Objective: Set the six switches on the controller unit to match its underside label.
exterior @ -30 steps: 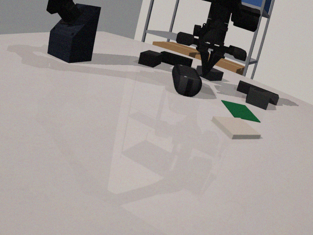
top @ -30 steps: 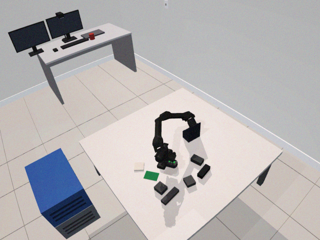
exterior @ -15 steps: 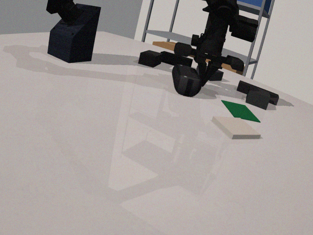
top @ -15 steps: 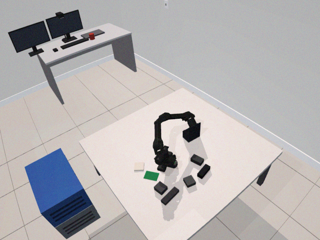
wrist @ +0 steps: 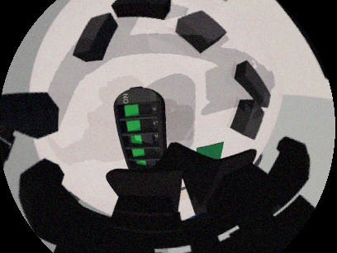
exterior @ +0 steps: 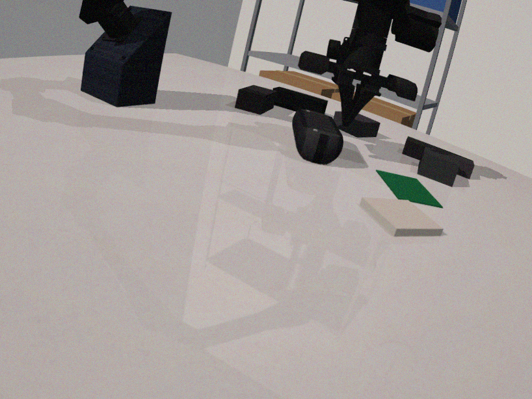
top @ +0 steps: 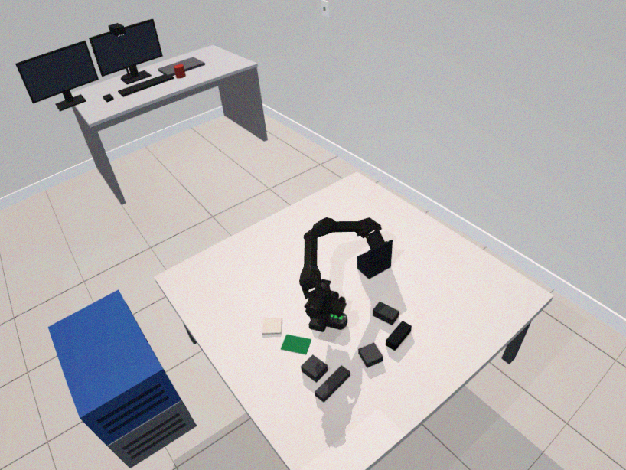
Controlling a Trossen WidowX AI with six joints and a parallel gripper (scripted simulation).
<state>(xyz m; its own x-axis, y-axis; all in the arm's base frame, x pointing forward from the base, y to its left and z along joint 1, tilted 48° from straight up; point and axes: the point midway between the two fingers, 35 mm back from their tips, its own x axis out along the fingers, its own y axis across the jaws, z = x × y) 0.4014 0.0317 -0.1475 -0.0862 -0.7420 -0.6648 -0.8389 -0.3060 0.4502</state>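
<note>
Now: the green board 13 cm ahead of my gripper tip, 5 cm below it and 2 cm to the right of it. Round my gripper tip: beige tile: 16 cm to the right, 16 cm ahead, 4 cm below.
</note>
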